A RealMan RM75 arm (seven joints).
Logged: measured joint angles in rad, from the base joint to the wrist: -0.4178, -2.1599, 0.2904, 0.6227, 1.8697, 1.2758, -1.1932; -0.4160, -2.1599, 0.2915, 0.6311, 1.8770, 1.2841, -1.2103; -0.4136, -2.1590, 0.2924, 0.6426, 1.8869, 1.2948, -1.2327; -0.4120, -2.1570, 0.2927, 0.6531, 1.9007, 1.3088, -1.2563; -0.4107, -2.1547, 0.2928, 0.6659, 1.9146, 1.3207, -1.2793; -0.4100, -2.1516, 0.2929, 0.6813, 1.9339, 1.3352, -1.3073; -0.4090, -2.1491, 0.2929, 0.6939, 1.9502, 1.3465, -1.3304; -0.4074, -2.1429, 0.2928, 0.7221, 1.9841, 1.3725, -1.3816; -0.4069, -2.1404, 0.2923, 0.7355, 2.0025, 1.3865, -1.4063; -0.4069, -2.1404, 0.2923, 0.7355, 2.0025, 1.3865, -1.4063; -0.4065, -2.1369, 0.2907, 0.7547, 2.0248, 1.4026, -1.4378; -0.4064, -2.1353, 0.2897, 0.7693, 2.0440, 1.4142, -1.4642; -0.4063, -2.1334, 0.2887, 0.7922, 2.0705, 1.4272, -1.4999; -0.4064, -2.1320, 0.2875, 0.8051, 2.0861, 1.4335, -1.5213; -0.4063, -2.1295, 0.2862, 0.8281, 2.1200, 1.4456, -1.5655; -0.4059, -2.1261, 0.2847, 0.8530, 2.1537, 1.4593, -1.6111; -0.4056, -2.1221, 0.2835, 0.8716, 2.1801, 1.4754, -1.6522
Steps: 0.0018, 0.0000, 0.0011, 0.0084, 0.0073, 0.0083, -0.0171; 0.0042, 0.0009, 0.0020, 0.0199, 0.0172, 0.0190, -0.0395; 0.0058, 0.0029, 0.0023, 0.0304, 0.0310, 0.0330, -0.0631; 0.0071, 0.0052, 0.0024, 0.0432, 0.0449, 0.0449, -0.0861; 0.0078, 0.0083, 0.0025, 0.0586, 0.0642, 0.0594, -0.1141; 0.0088, 0.0108, 0.0025, 0.0712, 0.0805, 0.0707, -0.1372; 0.0104, 0.0170, 0.0024, 0.0994, 0.1144, 0.0967, -0.1884; 0.0109, 0.0195, 0.0019, 0.1128, 0.1328, 0.1107, -0.2131; 0.0109, 0.0195, 0.0019, 0.1128, 0.1328, 0.1107, -0.2131; 0.0113, 0.0230, 0.0003, 0.1320, 0.1551, 0.1268, -0.2446; 0.0114, 0.0246, -0.0007, 0.1466, 0.1743, 0.1384, -0.2710; 0.0115, 0.0265, -0.0017, 0.1695, 0.2008, 0.1514, -0.3067; 0.0114, 0.0279, -0.0029, 0.1824, 0.2164, 0.1577, -0.3281; 0.0115, 0.0304, -0.0042, 0.2054, 0.2503, 0.1698, -0.3723; 0.0119, 0.0338, -0.0057, 0.2303, 0.2840, 0.1835, -0.4179; 0.0122, 0.0378, -0.0069, 0.2489, 0.3104, 0.1996, -0.4590
